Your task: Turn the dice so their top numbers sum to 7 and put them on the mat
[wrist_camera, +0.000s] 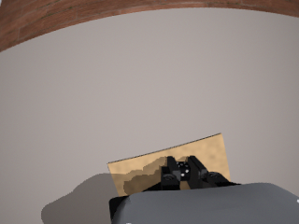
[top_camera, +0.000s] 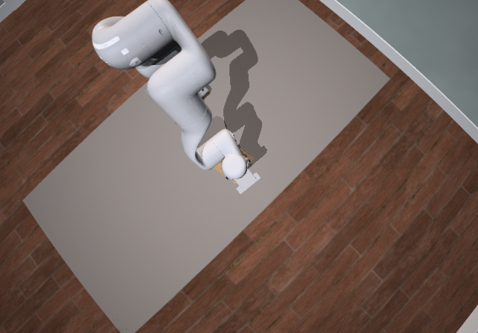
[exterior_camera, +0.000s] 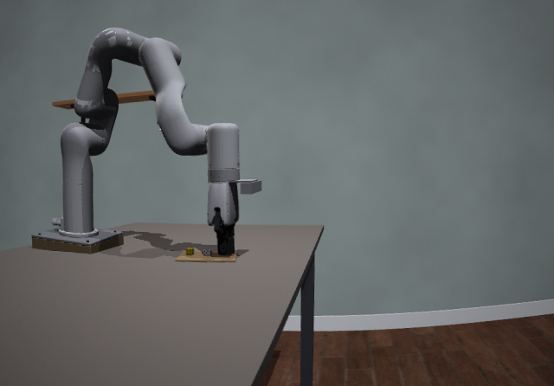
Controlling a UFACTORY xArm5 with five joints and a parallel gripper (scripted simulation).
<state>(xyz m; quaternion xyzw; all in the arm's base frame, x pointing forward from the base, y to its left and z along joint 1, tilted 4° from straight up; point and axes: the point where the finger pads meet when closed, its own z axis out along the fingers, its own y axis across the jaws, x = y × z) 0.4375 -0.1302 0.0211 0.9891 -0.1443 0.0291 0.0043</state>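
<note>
Right now the black die is 10 mm below my hand. The rest, counted from my hand: white die (50 mm behind, 10 mm to the left, 20 mm below); then yellow die (90 mm behind, 30 mm to the left, 20 mm below); then tan mat (50 mm behind, 10 mm to the left, 30 mm below).
</note>
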